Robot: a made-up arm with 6 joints. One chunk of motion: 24 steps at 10 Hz.
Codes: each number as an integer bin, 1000 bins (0 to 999) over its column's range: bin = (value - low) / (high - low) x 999, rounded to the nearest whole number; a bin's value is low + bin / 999 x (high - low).
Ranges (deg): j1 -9.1..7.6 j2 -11.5..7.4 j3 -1.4..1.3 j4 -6.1..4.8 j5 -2.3..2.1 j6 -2..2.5
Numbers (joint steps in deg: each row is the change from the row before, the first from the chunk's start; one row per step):
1: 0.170 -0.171 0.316 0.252 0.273 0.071
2: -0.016 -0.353 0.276 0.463 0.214 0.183
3: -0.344 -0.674 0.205 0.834 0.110 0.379
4: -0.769 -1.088 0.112 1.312 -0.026 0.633
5: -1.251 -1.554 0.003 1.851 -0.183 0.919
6: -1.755 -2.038 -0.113 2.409 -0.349 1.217
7: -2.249 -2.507 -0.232 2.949 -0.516 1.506
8: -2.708 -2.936 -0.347 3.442 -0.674 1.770
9: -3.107 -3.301 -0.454 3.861 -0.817 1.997
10: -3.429 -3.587 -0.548 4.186 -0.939 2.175
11: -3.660 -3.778 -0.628 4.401 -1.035 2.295
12: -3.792 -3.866 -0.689 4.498 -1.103 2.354
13: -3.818 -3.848 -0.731 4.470 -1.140 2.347
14: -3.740 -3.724 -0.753 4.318 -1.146 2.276
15: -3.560 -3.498 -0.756 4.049 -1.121 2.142
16: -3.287 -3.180 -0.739 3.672 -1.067 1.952
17: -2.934 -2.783 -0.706 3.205 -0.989 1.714
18: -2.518 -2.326 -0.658 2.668 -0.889 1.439
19: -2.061 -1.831 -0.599 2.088 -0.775 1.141
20: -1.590 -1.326 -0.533 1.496 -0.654 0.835
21: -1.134 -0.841 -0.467 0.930 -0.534 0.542
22: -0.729 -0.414 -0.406 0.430 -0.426 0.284
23: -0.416 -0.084 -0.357 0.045 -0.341 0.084
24: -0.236 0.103 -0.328 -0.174 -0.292 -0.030
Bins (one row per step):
1: 555 599 635 582 584 460
2: 543 589 620 602 571 485
3: 524 572 594 636 547 528
4: 498 550 559 679 516 585
5: 470 526 519 729 481 648
6: 439 500 476 780 443 714
7: 410 475 432 829 405 778
8: 382 453 390 875 369 837
9: 359 433 350 913 337 887
10: 339 418 315 943 309 927
11: 325 408 286 962 287 953
12: 318 404 263 971 272 967
13: 316 404 248 969 263 965
14: 321 411 239 955 262 949
15: 331 423 238 930 268 920
16: 348 440 245 896 280 877
17: 369 461 257 853 298 825
18: 394 485 275 804 320 763
19: 421 511 296 750 346 697
20: 449 538 321 696 374 629
21: 477 563 345 644 401 564
22: 501 586 368 598 425 507
23: 519 603 386 563 445 463
24: 530 613 397 543 456 437

